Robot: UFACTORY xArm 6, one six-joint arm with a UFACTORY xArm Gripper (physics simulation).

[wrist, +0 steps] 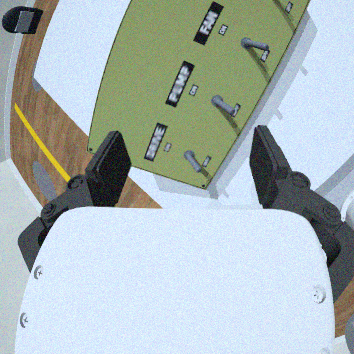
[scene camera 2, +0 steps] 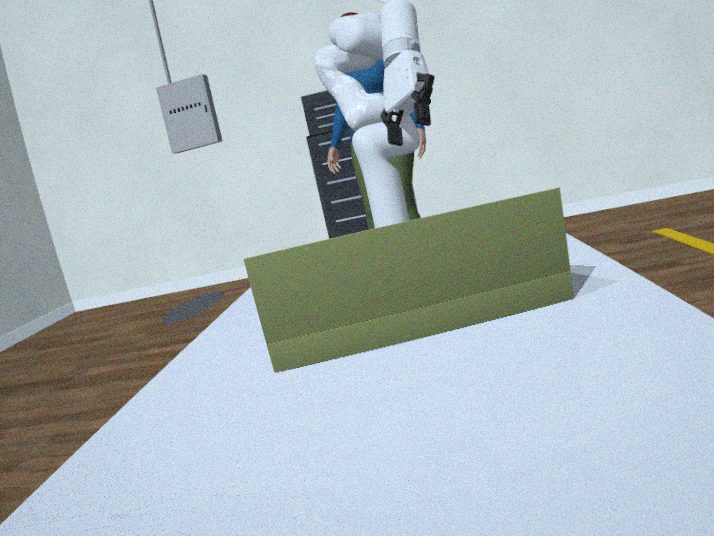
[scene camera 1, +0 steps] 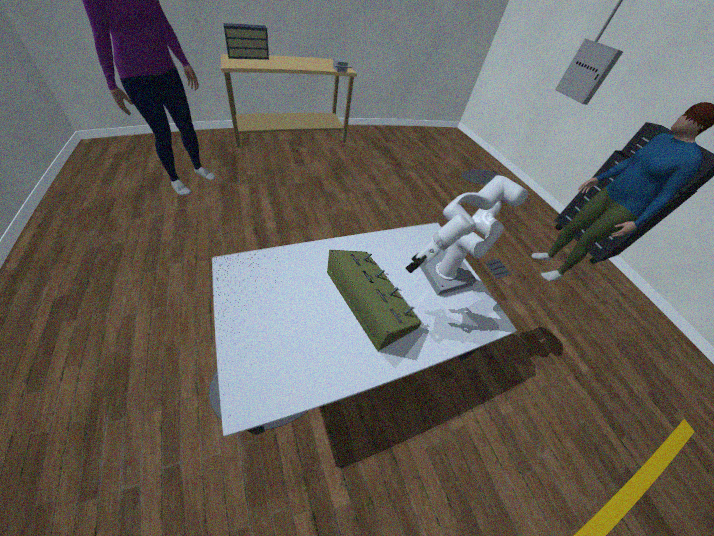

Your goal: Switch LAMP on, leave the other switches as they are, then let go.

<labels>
same spot on switch box: [wrist: 163, 73] = [scene camera 1: 376, 295]
</labels>
